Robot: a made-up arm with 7 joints.
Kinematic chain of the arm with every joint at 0, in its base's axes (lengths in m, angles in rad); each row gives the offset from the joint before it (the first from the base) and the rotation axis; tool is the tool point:
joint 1: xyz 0 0.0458 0 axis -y
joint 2: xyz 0 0.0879 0 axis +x
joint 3: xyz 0 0 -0.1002 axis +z
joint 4: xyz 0 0 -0.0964 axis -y
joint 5: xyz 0 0 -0.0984 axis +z
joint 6: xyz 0 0 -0.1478 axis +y
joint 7: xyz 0 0 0 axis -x
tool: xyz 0 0 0
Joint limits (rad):
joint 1: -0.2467..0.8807
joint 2: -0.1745..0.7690
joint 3: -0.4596..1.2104
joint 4: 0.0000..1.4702
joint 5: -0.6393..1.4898
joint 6: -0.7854..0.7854
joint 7: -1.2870..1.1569
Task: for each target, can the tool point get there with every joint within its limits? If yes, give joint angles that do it. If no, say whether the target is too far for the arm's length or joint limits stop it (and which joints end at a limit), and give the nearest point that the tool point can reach.
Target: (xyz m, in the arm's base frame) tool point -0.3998 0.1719 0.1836
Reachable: no: joint limits stop it (at a limit: joint 1, joint 2, joint 3, joint 4) | nearest point 0.0547 0.4523 0.0668 | short by 0.547 m
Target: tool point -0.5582 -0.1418 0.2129
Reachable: no: too far | nearest point -0.1065 0.0568 -0.4229 | short by 0.805 m
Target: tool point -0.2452 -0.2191 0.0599
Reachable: no: joint limits stop it (at a limit: joint 1, joint 2, joint 3, joint 4) | nearest point 0.1643 -0.0117 -0.2467 | short by 0.552 m
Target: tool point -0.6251 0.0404 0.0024
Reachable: no: too far | nearest point -0.1065 0.0568 -0.4229 | short by 0.671 m
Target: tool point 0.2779 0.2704 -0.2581
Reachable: yes | joints 0.3139 0.3206 0.1364 0.8587 -0.4483 -0.0831 0.7212
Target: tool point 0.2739 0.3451 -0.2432
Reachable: yes | joints 0.4682 0.4608 0.2742 0.6045 0.2477 -0.0862 -0.7194
